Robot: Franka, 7 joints.
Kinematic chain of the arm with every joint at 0, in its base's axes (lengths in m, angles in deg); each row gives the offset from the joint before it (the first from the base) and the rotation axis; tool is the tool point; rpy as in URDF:
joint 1: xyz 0 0 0.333 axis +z
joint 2: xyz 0 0 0 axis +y
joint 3: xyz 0 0 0.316 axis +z
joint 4: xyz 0.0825 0 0 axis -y
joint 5: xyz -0.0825 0 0.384 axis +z
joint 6: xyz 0 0 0 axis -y
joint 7: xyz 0.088 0 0 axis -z
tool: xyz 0 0 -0.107 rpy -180 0 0
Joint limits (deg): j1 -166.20..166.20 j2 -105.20..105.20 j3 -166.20..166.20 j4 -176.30..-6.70 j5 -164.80..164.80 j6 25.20..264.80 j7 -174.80..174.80
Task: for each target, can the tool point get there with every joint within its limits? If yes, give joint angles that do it. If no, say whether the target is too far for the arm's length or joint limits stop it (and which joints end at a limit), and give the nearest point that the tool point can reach.
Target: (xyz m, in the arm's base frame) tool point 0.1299 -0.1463 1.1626
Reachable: yes | joints -107.46 -11.58 36.01 -39.31 26.12 159.79 -92.28
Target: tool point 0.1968 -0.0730 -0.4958
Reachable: no: joint limits stop it (at a limit: joint 2) | nearest point 0.2111 -0.0783 -0.3576 | short by 0.139 m
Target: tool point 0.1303 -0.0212 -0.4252
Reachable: no: joint limits stop it (at a limit: joint 2) | nearest point 0.1506 -0.0245 -0.3444 | short by 0.083 m
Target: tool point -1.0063 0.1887 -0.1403
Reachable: no: too far | nearest point -0.7654 0.1435 -0.0270 | short by 0.270 m
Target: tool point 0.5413 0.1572 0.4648
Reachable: yes | joints 140.94 -74.42 -71.28 -85.46 -52.99 44.90 27.62
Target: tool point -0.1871 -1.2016 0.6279
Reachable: no: too far | nearest point -0.1283 -0.8238 0.5352 | short by 0.393 m
